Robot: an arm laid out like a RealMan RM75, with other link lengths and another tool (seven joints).
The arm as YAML. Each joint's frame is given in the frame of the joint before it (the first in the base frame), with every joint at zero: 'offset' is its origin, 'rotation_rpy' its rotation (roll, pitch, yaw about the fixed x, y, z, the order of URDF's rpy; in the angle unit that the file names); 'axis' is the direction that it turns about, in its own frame. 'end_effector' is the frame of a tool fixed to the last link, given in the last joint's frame.
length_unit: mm
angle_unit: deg
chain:
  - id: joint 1
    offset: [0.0, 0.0, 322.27]
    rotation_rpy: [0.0, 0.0, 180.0]
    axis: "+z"
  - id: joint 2
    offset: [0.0, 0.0, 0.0]
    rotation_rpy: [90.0, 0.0, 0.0]
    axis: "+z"
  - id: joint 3
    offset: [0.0, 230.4, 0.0]
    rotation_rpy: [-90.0, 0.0, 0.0]
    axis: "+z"
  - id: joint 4
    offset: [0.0, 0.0, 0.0]
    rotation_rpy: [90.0, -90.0, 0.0]
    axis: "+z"
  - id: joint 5
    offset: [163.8, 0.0, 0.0]
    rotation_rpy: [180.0, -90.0, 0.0]
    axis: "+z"
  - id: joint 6
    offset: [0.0, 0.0, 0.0]
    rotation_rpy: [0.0, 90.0, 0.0]
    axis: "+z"
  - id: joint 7
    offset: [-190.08, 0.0, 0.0]
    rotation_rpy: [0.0, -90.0, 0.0]
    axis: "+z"
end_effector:
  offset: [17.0, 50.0, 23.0]
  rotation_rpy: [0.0, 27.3, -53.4]
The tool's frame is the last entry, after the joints.
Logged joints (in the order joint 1, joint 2, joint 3, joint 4, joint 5, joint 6, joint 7), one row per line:
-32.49 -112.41 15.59 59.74 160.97 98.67 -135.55
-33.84 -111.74 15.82 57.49 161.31 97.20 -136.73
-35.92 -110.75 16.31 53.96 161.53 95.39 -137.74
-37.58 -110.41 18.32 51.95 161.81 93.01 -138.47
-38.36 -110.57 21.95 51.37 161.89 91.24 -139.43
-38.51 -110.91 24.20 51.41 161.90 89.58 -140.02
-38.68 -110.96 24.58 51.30 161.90 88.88 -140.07
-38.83 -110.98 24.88 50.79 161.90 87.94 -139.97
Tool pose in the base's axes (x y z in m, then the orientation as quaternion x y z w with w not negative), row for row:
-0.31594 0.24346 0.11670 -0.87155 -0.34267 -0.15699 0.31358
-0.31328 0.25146 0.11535 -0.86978 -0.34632 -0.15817 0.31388
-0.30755 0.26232 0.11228 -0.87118 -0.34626 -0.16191 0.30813
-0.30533 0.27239 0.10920 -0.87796 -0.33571 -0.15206 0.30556
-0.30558 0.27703 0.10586 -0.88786 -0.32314 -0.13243 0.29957
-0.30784 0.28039 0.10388 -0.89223 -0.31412 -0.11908 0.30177
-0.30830 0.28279 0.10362 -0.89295 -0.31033 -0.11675 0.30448
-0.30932 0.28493 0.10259 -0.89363 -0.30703 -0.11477 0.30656
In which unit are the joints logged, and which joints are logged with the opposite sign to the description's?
The joints are logged in degrees. Opposite sign: none.
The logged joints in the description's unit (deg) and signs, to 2 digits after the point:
-32.49 -112.41 15.59 59.74 160.97 98.67 -135.55
-33.84 -111.74 15.82 57.49 161.31 97.20 -136.73
-35.92 -110.75 16.31 53.96 161.53 95.39 -137.74
-37.58 -110.41 18.32 51.95 161.81 93.01 -138.47
-38.36 -110.57 21.95 51.37 161.89 91.24 -139.43
-38.51 -110.91 24.20 51.41 161.90 89.58 -140.02
-38.68 -110.96 24.58 51.30 161.90 88.88 -140.07
-38.83 -110.98 24.88 50.79 161.90 87.94 -139.97

